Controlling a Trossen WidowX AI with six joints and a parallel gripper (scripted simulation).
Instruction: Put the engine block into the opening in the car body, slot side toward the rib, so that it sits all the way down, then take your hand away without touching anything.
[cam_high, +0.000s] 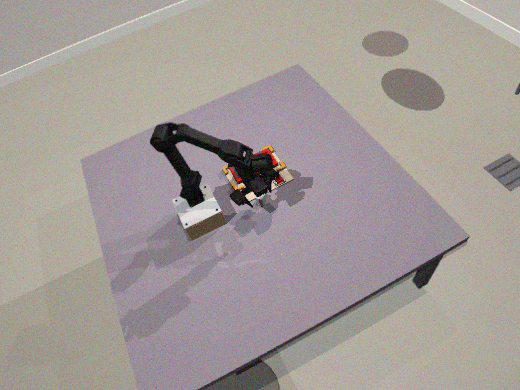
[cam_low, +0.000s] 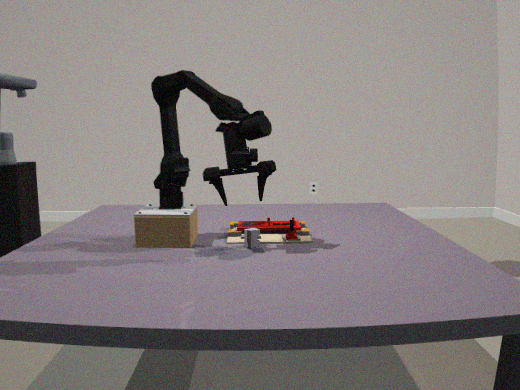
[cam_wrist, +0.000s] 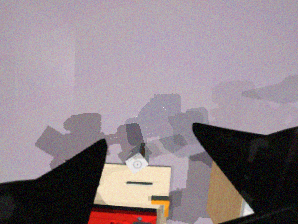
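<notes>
Now: gripper tip 11 cm above the engine block, 8 cm to the right of it and 3 cm short of it.
</notes>
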